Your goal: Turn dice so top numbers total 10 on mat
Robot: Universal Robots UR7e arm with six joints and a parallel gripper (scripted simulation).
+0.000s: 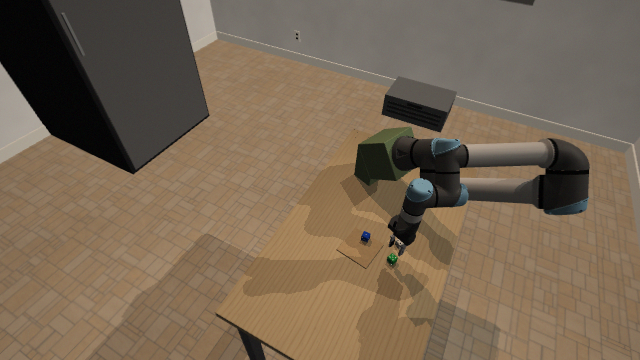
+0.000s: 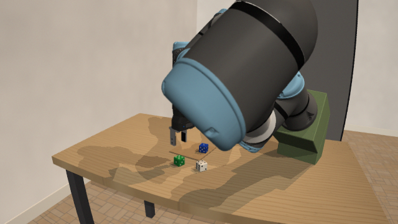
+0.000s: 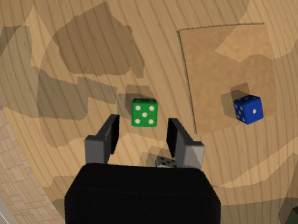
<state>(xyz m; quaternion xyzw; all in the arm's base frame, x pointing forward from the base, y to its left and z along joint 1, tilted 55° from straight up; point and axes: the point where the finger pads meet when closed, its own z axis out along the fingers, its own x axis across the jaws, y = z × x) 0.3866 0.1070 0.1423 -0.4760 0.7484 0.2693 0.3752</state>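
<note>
Now: the green die 90 mm below my hand. Also, from my hand: tan mat 140 mm to the right, 100 mm below, 20 mm ahead; blue die 140 mm to the right, 80 mm below, 30 mm behind; white die 90 mm below, 90 mm behind, 10 mm to the right.
</note>
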